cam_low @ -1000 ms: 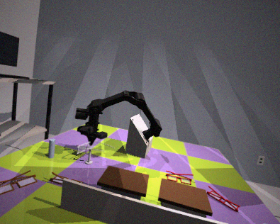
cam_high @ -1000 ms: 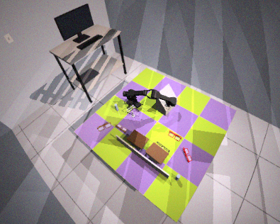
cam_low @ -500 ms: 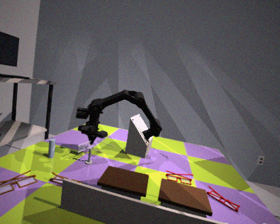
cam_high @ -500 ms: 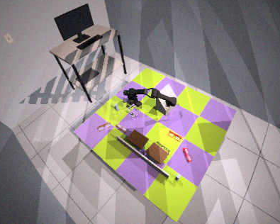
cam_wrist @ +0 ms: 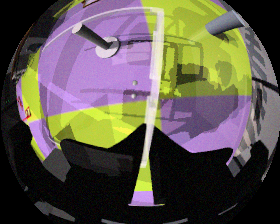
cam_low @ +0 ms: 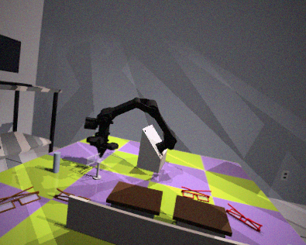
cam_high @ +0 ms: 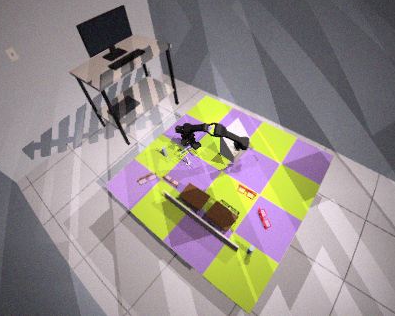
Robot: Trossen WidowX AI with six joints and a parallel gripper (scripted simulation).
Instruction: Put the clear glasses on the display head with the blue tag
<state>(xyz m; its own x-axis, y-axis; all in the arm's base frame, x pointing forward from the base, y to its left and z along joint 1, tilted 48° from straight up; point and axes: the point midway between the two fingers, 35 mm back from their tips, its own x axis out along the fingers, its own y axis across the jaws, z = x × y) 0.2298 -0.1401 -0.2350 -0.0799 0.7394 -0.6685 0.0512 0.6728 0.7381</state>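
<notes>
Now: the grey peg 10 cm ahead of my gripper tip, 6 cm to the left of it and 4 cm below it. The rest, counted from my gripper tip: low grey wall 35 cm ahead, 48 cm to the left.
</notes>
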